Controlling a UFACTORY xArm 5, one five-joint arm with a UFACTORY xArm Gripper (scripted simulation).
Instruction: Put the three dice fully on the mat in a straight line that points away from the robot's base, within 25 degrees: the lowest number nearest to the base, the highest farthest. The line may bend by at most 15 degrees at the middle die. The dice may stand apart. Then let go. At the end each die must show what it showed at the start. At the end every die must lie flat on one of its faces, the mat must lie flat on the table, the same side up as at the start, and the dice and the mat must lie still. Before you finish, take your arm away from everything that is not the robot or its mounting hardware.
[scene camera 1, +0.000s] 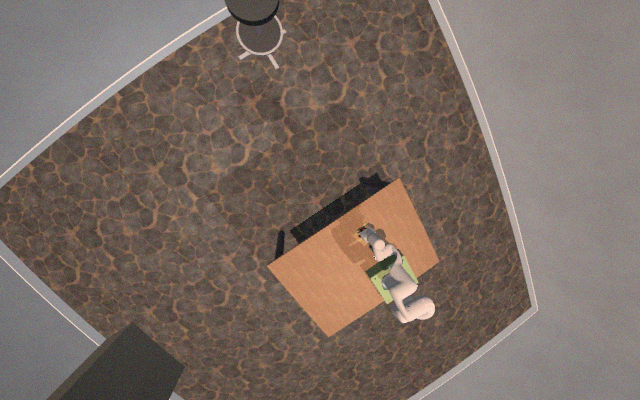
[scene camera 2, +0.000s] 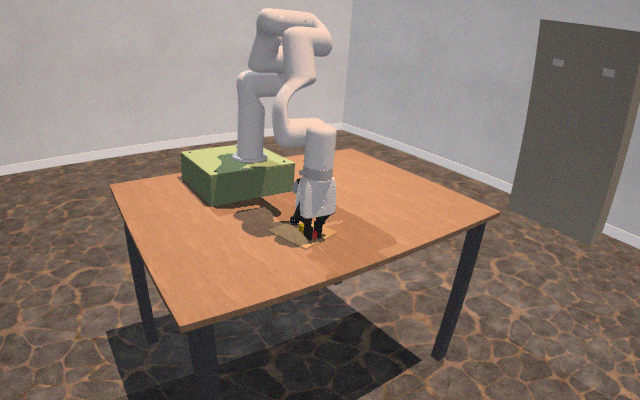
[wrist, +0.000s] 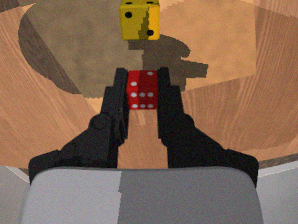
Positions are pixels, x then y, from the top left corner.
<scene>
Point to a red die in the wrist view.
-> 142, 85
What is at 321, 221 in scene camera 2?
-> My gripper.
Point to a tan mat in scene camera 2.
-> At 287, 231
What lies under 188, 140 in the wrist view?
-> My gripper.
</scene>
